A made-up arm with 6 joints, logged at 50 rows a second.
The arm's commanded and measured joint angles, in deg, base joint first. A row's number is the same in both.
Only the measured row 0 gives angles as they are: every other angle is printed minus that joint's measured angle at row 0.
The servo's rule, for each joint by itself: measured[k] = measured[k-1] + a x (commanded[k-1-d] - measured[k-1]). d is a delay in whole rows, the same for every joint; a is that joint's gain. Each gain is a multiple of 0.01, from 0.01 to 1. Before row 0 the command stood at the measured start. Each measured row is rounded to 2 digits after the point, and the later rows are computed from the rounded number. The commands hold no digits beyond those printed.
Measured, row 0: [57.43, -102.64, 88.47, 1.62, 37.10, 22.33]
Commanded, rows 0 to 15: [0.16, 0.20, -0.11, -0.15, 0.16, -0.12]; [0.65, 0.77, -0.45, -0.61, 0.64, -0.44]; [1.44, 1.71, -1.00, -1.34, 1.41, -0.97]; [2.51, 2.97, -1.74, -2.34, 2.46, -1.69]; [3.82, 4.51, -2.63, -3.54, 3.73, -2.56]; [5.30, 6.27, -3.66, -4.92, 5.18, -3.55]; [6.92, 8.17, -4.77, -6.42, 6.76, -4.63]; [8.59, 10.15, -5.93, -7.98, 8.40, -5.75]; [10.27, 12.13, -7.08, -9.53, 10.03, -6.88]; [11.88, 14.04, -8.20, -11.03, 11.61, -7.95]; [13.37, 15.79, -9.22, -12.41, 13.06, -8.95]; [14.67, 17.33, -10.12, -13.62, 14.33, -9.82]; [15.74, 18.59, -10.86, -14.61, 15.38, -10.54]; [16.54, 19.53, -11.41, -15.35, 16.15, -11.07]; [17.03, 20.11, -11.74, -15.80, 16.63, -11.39]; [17.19, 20.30, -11.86, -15.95, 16.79, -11.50]
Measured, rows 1 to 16: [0.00, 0.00, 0.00, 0.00, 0.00, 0.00]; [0.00, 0.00, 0.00, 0.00, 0.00, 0.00]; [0.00, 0.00, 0.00, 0.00, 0.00, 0.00]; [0.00, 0.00, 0.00, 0.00, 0.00, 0.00]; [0.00, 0.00, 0.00, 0.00, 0.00, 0.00]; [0.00, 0.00, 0.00, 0.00, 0.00, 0.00]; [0.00, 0.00, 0.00, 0.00, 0.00, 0.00]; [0.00, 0.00, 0.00, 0.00, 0.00, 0.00]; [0.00, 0.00, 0.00, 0.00, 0.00, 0.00]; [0.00, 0.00, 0.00, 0.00, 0.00, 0.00]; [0.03, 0.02, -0.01, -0.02, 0.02, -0.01]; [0.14, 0.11, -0.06, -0.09, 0.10, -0.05]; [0.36, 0.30, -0.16, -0.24, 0.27, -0.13]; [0.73, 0.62, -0.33, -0.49, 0.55, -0.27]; [1.26, 1.09, -0.58, -0.86, 0.96, -0.48]; [1.95, 1.71, -0.92, -1.35, 1.51, -0.76]
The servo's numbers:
d 10
a 0.17 0.12 0.11 0.12 0.13 0.09

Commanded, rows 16 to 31: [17.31, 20.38, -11.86, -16.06, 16.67, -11.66]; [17.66, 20.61, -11.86, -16.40, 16.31, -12.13]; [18.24, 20.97, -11.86, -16.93, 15.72, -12.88]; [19.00, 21.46, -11.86, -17.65, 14.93, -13.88]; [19.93, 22.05, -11.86, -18.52, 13.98, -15.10]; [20.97, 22.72, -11.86, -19.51, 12.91, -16.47]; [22.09, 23.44, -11.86, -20.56, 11.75, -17.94]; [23.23, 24.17, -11.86, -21.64, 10.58, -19.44]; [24.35, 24.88, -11.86, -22.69, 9.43, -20.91]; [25.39, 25.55, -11.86, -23.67, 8.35, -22.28]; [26.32, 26.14, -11.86, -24.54, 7.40, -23.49]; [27.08, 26.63, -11.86, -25.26, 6.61, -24.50]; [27.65, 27.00, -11.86, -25.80, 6.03, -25.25]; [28.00, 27.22, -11.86, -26.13, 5.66, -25.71]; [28.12, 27.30, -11.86, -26.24, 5.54, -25.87]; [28.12, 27.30, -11.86, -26.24, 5.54, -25.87]
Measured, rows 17 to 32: [2.79, 2.49, -1.34, -1.96, 2.19, -1.11]; [3.78, 3.41, -1.84, -2.68, 3.00, -1.53]; [4.88, 4.46, -2.42, -3.50, 3.91, -2.01]; [6.07, 5.61, -3.06, -4.40, 4.91, -2.54]; [7.31, 6.83, -3.74, -5.36, 5.97, -3.12]; [8.56, 8.09, -4.44, -6.35, 7.06, -3.72]; [9.78, 9.35, -5.15, -7.34, 8.14, -4.33]; [10.93, 10.57, -5.84, -8.30, 9.18, -4.94]; [11.97, 11.71, -6.49, -9.20, 10.15, -5.52]; [12.86, 12.74, -7.08, -10.01, 11.01, -6.06]; [13.62, 13.66, -7.61, -10.74, 11.75, -6.56]; [14.31, 14.49, -8.08, -11.42, 12.34, -7.06]; [14.98, 15.27, -8.50, -12.08, 12.78, -7.58]; [15.66, 16.01, -8.87, -12.75, 13.06, -8.15]; [16.39, 16.73, -9.20, -13.44, 13.18, -8.78]; [17.17, 17.45, -9.49, -14.17, 13.14, -9.47]
